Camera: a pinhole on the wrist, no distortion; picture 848 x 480 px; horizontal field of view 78.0 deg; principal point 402.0 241.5 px. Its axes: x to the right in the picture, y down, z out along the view. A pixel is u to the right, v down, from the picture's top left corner.
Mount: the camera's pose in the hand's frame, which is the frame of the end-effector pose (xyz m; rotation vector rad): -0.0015 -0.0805 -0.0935 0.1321 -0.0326 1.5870
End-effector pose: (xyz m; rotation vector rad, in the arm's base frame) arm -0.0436 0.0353 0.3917 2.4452 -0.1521 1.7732
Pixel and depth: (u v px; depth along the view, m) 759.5 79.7 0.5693
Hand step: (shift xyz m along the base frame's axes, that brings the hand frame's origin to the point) 0.4967 -0.3272 0.0491
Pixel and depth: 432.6 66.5 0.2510
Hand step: 0.1865 0.0645 0.0432
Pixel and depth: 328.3 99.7 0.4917
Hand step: 0.4362 0.1349 0.0320
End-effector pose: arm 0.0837 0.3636 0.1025 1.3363 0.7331 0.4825
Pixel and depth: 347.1 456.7 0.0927
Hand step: -0.0325 -0.0421 -0.0917
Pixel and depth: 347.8 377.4 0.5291
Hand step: 0.2223 -0.4097 -0.1393
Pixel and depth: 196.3 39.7 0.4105
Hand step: 0.3080 -0.1231 -0.2918
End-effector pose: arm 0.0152 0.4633 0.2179 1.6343 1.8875 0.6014
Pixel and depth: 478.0 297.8 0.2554
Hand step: 0.0608 -0.0286 -0.1676
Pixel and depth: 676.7 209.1 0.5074
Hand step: 0.3850 0.0655 -0.2421
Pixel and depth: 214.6 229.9 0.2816
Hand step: -0.0384 -0.0133 -0.2713
